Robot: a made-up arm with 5 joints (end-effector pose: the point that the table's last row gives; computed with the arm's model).
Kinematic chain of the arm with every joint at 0, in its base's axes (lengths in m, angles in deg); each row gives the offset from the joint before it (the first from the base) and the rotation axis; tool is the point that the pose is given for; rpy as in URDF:
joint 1: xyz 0 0 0.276 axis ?
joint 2: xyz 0 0 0 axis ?
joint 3: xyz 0.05 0 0.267 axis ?
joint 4: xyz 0.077 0 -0.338 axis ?
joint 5: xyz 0.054 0 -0.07 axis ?
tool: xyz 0 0 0 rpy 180 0 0
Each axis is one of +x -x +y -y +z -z.
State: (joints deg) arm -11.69 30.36 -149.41 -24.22 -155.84
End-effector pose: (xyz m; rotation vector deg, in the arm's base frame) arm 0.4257 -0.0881 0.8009 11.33 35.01 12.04
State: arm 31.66 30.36 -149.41 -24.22 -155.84
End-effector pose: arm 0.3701 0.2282 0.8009 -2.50 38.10 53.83
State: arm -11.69 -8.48 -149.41 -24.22 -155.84
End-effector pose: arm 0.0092 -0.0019 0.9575 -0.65 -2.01 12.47
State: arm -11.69 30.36 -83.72 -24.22 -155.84
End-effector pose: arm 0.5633 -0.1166 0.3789 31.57 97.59 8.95
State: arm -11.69 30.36 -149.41 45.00 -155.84
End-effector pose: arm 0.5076 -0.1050 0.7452 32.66 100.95 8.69
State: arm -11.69 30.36 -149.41 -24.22 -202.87
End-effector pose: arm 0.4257 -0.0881 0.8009 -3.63 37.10 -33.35
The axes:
joint 1: +z
joint 2: +y
joint 3: +y
joint 4: +y
joint 5: -z

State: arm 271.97 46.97 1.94 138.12 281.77
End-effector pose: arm -0.0007 0.0199 0.2175 7.02 -0.60 13.72
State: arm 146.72 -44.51 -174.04 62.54 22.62
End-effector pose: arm 0.3706 -0.2432 0.8037 -11.26 -21.22 -10.50
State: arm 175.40 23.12 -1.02 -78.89 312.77
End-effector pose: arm -0.1826 0.0147 0.1666 45.76 -117.28 -29.74
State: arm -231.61 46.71 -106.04 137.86 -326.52
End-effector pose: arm -0.3110 0.3925 0.2497 68.83 75.00 -13.11
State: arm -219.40 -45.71 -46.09 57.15 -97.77
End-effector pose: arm -0.2036 0.1672 0.5589 78.44 -140.45 -46.72
